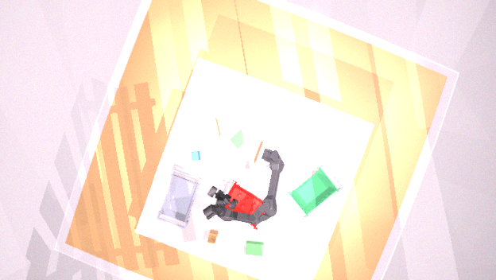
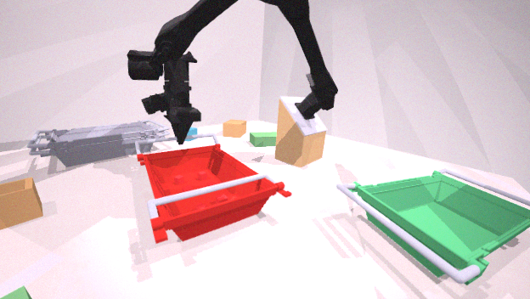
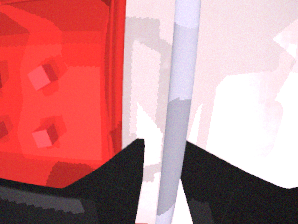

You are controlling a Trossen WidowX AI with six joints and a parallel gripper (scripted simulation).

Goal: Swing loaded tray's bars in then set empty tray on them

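My gripper tip is 200 mm past the green tray, 550 mm to the right of it and 20 mm above it. From my gripper tip the other things lie so: brown box 320 mm ahead, 20 mm to the left, 50 mm below; blue cube 160 mm behind, 270 mm to the right, 50 mm below.
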